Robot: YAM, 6 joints.
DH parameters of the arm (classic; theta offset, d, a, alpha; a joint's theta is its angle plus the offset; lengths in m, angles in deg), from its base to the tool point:
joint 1: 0 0.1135 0.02 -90
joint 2: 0 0 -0.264 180
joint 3: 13.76 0 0.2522 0
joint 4: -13.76 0 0.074 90
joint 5: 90 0 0 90
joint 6: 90 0.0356 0 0
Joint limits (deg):
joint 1: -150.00..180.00
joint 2: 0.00..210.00
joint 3: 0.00..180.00
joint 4: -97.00..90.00
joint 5: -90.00..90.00
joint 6: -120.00..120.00
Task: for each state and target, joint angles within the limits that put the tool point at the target. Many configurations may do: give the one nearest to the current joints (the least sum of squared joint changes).
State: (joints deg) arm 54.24 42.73 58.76 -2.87 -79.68 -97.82
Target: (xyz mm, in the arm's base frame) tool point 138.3 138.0 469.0
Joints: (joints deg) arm 34.77 59.13 71.11 1.55 -75.55 -97.82
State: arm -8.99 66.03 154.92 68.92 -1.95 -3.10
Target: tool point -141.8 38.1 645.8
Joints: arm -14.18 79.93 159.14 90.00 -3.55 -3.10
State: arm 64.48 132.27 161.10 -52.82 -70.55 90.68
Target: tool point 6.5 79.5 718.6
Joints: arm 66.84 96.38 175.60 -12.66 -45.27 90.68
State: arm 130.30 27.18 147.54 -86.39 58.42 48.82
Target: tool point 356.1 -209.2 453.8
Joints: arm 145.50 27.45 163.56 -58.63 55.36 48.82
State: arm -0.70 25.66 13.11 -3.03 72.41 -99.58
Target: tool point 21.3 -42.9 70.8
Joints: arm -24.72 59.16 0.00 -46.08 57.61 -99.58
